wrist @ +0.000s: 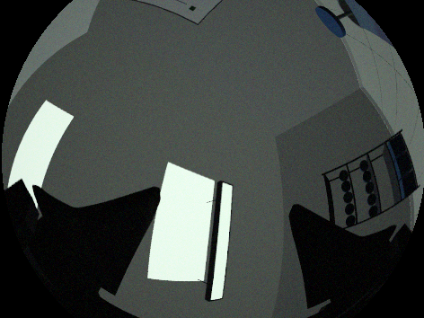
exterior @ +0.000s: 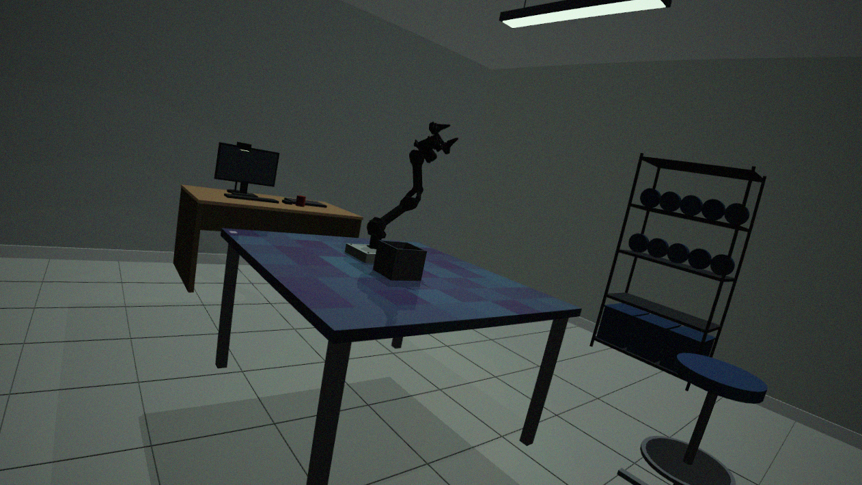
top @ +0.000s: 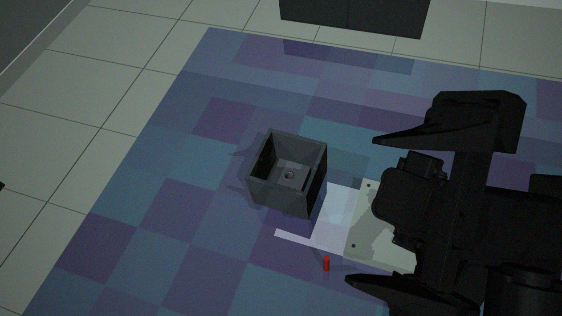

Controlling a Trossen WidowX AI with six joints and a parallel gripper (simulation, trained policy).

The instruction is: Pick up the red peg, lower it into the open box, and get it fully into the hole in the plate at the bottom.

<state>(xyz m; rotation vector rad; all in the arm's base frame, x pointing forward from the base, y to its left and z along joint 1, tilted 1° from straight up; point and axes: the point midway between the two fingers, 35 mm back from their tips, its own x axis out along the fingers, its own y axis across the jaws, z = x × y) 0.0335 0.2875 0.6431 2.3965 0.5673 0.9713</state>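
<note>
The red peg is 670 mm below my gripper tip, 150 mm to the right of it and 90 mm ahead of it. Round my gripper tip: grey plate 670 mm below, 310 mm to the right, 280 mm ahead.
</note>
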